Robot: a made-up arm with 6 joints. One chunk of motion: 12 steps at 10 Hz.
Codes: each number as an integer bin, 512 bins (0 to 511) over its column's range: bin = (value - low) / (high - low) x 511, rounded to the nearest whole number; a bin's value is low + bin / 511 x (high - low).
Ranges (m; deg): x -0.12..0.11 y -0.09..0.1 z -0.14..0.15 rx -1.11..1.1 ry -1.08..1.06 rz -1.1..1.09
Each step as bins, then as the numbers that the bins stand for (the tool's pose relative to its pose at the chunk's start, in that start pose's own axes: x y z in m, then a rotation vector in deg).
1 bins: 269 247 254 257 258 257
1 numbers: 0.0011 0.0018 0.0041 0.00 0.00 0.00
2 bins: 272 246 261 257 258 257
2 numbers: 0.0024 0.0015 0.0081 0.00 0.00 0.00
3 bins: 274 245 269 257 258 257
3 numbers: 0.0033 0.0011 0.0127 0.00 0.00 0.00
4 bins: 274 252 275 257 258 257
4 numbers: 0.0033 0.0037 0.0161 0.00 0.00 0.00
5 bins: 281 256 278 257 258 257
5 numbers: 0.0065 0.0052 0.0178 0.00 0.00 0.00
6 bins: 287 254 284 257 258 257
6 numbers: 0.0092 0.0044 0.0212 0.00 0.00 0.00
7 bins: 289 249 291 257 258 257
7 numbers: 0.0101 0.0026 0.0251 0.00 0.00 0.00
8 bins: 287 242 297 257 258 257
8 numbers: 0.0092 0.0000 0.0286 0.00 0.00 0.00
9 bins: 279 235 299 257 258 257
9 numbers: 0.0056 -0.0026 0.0297 0.00 0.00 0.00
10 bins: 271 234 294 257 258 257
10 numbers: 0.0020 -0.0030 0.0268 0.00 0.00 0.00
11 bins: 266 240 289 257 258 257
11 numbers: -0.0003 -0.0008 0.0240 0.00 0.00 0.00
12 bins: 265 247 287 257 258 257
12 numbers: -0.0007 0.0018 0.0229 0.00 0.00 0.00
